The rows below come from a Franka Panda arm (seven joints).
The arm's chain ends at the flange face. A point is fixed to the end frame.
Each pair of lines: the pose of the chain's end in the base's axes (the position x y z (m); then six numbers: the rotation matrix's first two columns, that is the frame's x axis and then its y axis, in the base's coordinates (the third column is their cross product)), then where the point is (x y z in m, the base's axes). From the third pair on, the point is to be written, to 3 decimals.
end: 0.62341, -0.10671, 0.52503, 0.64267, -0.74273, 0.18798, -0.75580, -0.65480, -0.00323
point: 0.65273 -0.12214 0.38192
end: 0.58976, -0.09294, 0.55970, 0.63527, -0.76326, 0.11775, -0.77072, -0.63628, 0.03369
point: 0.60806 -0.10457 0.41441
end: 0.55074, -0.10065, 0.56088, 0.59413, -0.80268, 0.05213, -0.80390, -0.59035, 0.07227
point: 0.558 -0.109 0.414
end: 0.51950, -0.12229, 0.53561, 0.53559, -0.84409, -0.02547, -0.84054, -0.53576, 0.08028
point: 0.519 -0.122 0.389
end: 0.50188, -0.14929, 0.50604, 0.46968, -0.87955, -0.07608, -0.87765, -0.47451, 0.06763
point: 0.500 -0.142 0.359
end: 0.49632, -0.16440, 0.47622, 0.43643, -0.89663, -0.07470, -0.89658, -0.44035, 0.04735
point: 0.497 -0.156 0.330
